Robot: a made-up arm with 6 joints. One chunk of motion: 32 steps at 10 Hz.
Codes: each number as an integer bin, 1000 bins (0 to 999) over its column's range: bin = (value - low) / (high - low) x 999, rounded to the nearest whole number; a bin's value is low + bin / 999 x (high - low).
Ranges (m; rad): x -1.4..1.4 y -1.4..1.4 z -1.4..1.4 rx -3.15..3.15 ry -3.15..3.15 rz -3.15..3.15
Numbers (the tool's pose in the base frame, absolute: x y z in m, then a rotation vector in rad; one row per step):
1: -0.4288 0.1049 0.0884 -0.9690 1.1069 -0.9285
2: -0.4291 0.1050 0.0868 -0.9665 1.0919 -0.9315
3: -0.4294 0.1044 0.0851 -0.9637 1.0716 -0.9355
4: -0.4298 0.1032 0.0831 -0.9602 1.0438 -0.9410
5: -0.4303 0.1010 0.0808 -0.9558 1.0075 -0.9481
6: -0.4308 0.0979 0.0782 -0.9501 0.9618 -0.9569
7: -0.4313 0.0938 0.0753 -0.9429 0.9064 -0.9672
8: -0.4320 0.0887 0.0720 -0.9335 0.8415 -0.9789
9: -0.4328 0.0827 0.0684 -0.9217 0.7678 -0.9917
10: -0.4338 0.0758 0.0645 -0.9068 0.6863 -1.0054
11: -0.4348 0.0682 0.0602 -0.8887 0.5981 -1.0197
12: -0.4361 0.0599 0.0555 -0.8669 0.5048 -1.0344
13: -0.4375 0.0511 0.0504 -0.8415 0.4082 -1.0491
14: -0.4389 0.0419 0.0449 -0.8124 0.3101 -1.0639
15: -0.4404 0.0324 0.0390 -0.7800 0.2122 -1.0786
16: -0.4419 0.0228 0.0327 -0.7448 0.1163 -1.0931
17: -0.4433 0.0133 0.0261 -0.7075 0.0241 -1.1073
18: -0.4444 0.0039 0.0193 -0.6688 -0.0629 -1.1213
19: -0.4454 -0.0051 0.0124 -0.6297 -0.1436 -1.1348
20: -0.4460 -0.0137 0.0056 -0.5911 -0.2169 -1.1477
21: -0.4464 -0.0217 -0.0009 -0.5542 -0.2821 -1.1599
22: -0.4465 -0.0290 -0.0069 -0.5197 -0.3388 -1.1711
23: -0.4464 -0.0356 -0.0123 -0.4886 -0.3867 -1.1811
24: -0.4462 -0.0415 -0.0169 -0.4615 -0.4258 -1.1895
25: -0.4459 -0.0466 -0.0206 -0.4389 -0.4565 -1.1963
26: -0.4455 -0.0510 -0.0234 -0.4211 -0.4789 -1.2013
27: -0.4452 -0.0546 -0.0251 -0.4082 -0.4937 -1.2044
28: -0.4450 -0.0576 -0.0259 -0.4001 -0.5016 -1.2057
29: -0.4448 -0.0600 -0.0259 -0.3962 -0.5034 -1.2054
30: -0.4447 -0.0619 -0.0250 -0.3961 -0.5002 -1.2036
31: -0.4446 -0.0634 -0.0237 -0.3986 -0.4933 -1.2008
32: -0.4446 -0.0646 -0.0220 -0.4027 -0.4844 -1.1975
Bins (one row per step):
1: 347 537 531 346 675 352
2: 346 537 530 346 673 352
3: 346 537 530 347 669 351
4: 346 536 529 347 665 350
5: 346 536 528 348 659 349
6: 346 534 527 349 652 348
7: 346 533 526 350 643 346
8: 345 531 525 351 633 344
9: 345 529 524 353 621 342
10: 345 527 523 356 608 340
11: 344 524 521 359 594 338
12: 344 521 519 362 580 335
13: 343 518 517 366 564 333
14: 343 514 516 371 549 331
15: 342 511 513 376 533 328
16: 342 508 511 381 518 326
17: 341 504 509 387 503 324
18: 341 501 506 393 490 322
19: 341 498 504 400 477 320
20: 340 495 501 406 465 318
21: 340 492 499 412 455 316
22: 340 489 497 417 446 314
23: 340 487 495 422 438 312
24: 340 485 493 426 432 311
25: 340 483 492 430 427 310
26: 341 481 491 433 424 309
27: 341 480 491 435 421 309
28: 341 479 490 436 420 308
29: 341 478 490 437 420 308
30: 341 477 491 437 420 309
31: 341 477 491 436 421 309
32: 341 476 492 436 423 310

